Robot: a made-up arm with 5 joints.
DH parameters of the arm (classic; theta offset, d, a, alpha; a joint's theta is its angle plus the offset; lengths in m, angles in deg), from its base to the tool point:
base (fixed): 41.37 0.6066 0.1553 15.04
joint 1: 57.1 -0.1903 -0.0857 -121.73
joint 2: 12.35 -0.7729 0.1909 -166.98
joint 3: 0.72 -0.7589 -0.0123 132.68
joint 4: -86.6 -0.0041 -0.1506 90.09
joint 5: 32.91 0.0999 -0.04 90
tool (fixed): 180 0.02 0 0
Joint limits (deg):
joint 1: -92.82..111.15
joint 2: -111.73..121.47
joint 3: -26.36..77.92
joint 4: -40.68..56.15
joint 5: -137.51..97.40
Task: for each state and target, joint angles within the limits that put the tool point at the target. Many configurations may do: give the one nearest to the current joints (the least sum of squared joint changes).
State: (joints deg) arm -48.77 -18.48 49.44 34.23 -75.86
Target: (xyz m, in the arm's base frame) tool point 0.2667 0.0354 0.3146
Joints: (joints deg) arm -78.41 14.80 69.33 1.64 -70.90
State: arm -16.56 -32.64 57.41 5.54 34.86
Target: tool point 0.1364 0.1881 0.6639
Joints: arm 9.96 -49.41 77.92 -11.43 34.99
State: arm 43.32 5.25 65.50 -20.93 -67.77
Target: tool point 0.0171 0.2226 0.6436
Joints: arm 53.23 -41.72 55.72 -12.67 -67.74
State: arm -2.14 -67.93 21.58 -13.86 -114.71
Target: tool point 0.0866 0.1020 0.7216
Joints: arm 11.44 -72.67 38.56 -39.76 -125.12
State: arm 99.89 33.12 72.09 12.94 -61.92
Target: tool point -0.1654 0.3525 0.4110
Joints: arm 99.54 41.38 77.92 -24.17 -62.54
